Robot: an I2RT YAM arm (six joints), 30 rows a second.
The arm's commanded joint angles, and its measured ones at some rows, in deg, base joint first. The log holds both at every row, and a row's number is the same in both.
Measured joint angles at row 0: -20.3, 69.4, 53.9, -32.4, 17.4, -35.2
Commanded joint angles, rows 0 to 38: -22.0, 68.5, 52.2, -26.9, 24.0, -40.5; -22.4, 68.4, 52.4, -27.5, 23.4, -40.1; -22.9, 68.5, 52.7, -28.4, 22.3, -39.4; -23.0, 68.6, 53.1, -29.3, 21.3, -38.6; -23.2, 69.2, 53.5, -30.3, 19.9, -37.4; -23.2, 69.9, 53.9, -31.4, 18.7, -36.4; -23.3, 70.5, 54.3, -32.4, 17.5, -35.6; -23.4, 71.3, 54.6, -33.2, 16.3, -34.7; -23.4, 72.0, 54.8, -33.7, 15.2, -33.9; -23.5, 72.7, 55.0, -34.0, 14.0, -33.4; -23.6, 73.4, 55.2, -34.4, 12.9, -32.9; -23.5, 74.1, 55.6, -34.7, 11.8, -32.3; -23.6, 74.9, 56.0, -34.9, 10.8, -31.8; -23.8, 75.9, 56.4, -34.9, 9.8, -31.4; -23.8, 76.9, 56.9, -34.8, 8.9, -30.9; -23.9, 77.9, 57.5, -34.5, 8.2, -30.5; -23.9, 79.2, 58.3, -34.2, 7.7, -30.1; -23.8, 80.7, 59.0, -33.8, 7.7, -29.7; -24.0, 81.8, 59.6, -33.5, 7.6, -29.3; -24.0, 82.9, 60.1, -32.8, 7.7, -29.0; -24.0, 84.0, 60.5, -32.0, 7.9, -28.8; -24.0, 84.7, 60.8, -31.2, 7.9, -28.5; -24.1, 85.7, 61.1, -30.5, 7.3, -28.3; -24.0, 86.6, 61.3, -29.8, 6.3, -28.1; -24.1, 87.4, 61.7, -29.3, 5.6, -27.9; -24.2, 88.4, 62.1, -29.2, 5.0, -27.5; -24.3, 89.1, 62.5, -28.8, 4.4, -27.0; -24.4, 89.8, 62.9, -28.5, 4.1, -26.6; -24.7, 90.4, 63.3, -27.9, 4.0, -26.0; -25.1, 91.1, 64.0, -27.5, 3.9, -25.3; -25.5, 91.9, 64.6, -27.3, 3.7, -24.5; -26.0, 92.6, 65.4, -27.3, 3.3, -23.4; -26.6, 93.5, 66.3, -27.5, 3.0, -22.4; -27.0, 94.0, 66.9, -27.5, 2.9, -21.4; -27.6, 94.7, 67.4, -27.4, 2.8, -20.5; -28.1, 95.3, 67.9, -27.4, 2.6, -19.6; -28.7, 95.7, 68.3, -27.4, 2.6, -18.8; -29.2, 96.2, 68.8, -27.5, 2.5, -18.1; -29.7, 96.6, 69.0, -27.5, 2.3, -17.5
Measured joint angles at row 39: -28.8, 95.8, 68.2, -28.1, 3.2, -21.2
